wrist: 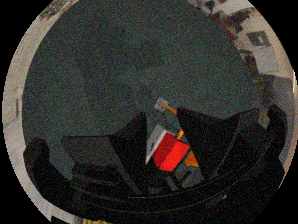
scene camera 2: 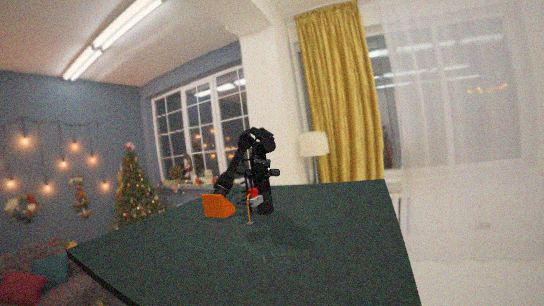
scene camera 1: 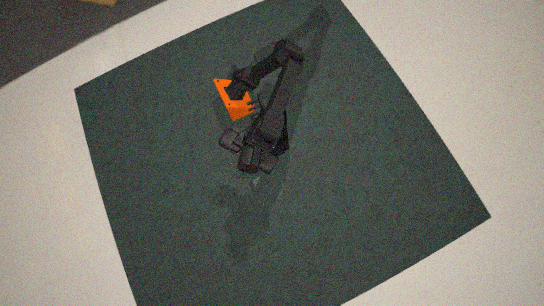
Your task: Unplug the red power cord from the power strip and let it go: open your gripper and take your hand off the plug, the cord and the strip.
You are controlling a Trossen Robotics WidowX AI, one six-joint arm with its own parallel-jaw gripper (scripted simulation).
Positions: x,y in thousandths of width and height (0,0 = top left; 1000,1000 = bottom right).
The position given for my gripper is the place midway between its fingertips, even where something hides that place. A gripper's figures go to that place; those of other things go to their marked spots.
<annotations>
My gripper (wrist: 542,511): 10 cm from the lens. A red plug (wrist: 555,703): 13 cm from the lens.
</annotations>
